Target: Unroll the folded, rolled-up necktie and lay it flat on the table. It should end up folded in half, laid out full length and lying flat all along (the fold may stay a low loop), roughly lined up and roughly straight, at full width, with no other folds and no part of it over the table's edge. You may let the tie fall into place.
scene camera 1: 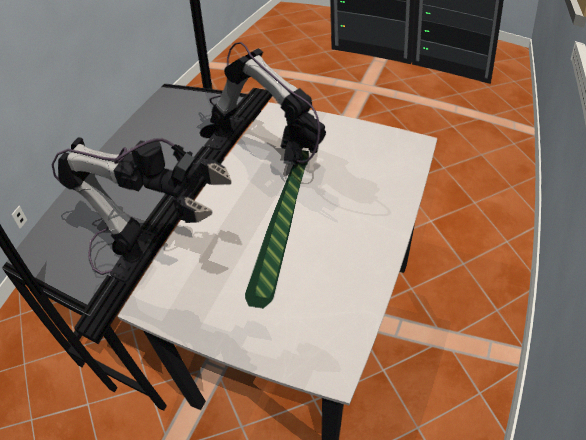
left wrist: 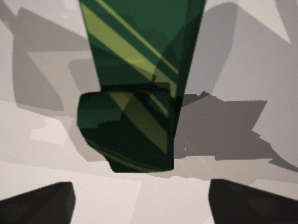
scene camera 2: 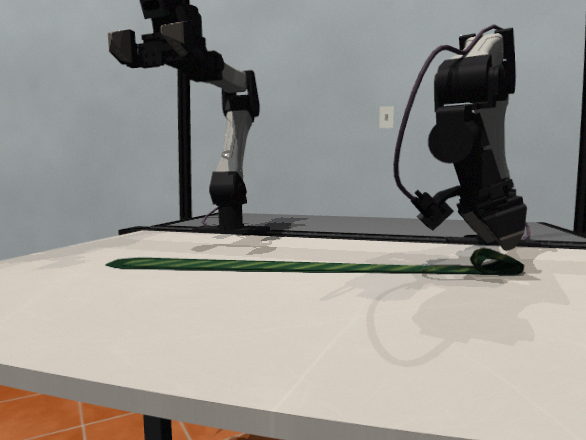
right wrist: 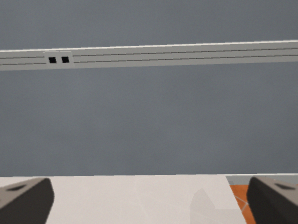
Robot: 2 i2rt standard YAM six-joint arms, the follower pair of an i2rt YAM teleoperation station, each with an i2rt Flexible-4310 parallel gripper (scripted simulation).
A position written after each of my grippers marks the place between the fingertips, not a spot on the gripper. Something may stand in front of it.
Observation:
I see my left gripper (scene camera 2: 500, 245), my right gripper (scene camera 2: 135, 33) and a green striped necktie (scene camera 2: 506, 265).
The green striped necktie also shows in scene camera 1 (scene camera 1: 260, 292) and in the left wrist view (left wrist: 142, 62). My left gripper is seen too in the left wrist view (left wrist: 142, 189). My right gripper is seen too in scene camera 1 (scene camera 1: 221, 196) and in the right wrist view (right wrist: 149, 186).

